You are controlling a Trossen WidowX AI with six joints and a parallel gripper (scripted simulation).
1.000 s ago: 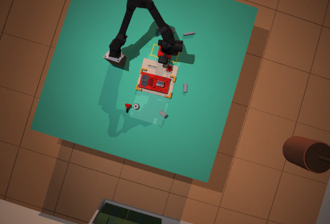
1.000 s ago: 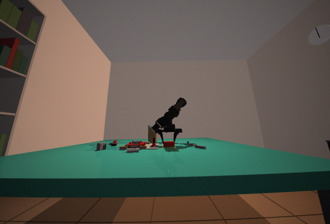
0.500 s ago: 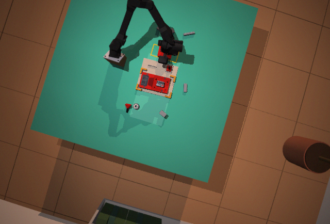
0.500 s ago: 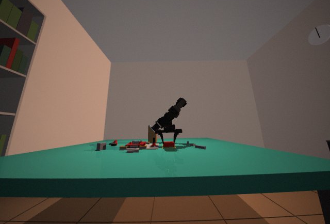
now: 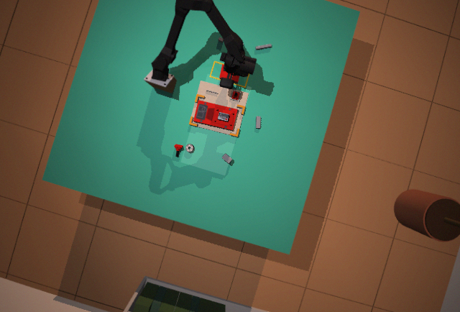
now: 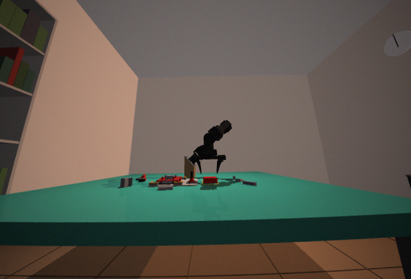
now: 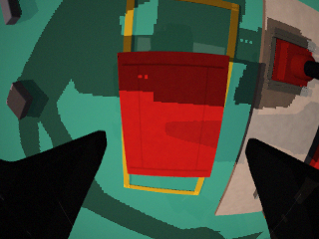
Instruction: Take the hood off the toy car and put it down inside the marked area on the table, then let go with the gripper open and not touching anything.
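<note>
Now: gripper tip 30 mm above the hood.
</note>
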